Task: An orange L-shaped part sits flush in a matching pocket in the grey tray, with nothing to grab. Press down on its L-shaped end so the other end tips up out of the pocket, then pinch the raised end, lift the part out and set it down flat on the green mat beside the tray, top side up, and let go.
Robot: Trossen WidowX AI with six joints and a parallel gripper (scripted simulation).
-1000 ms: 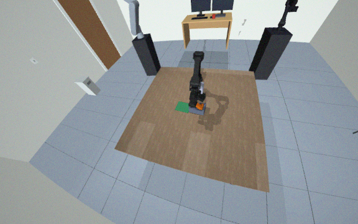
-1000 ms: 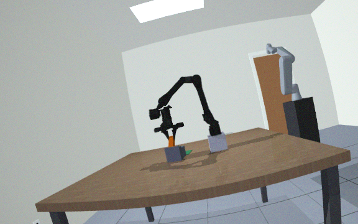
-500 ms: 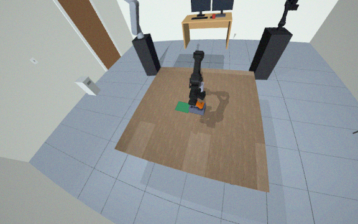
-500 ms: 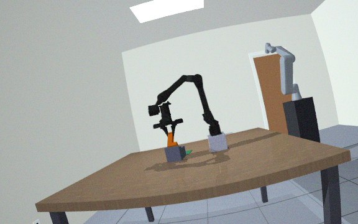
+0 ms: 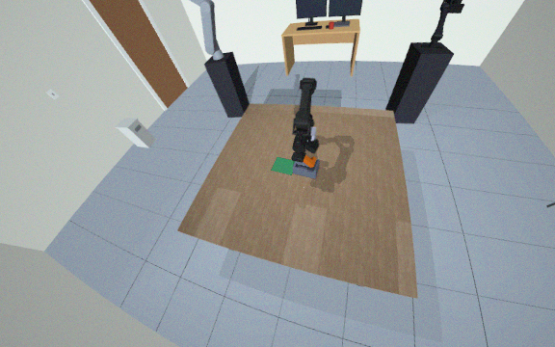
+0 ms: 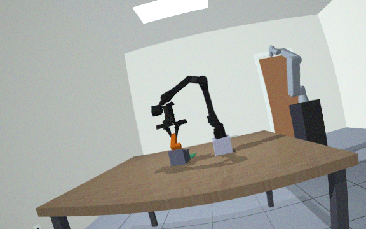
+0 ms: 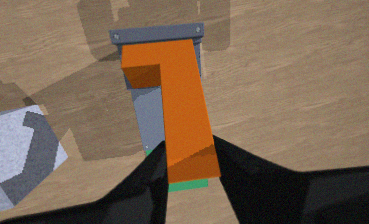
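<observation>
The mat lies 17 cm below my gripper tip, 13 cm to the right of it and 5 cm behind it. The rest, counted from my gripper tip: orange L-shaped part 4 cm to the left, 3 cm below, 1 cm behind.
</observation>
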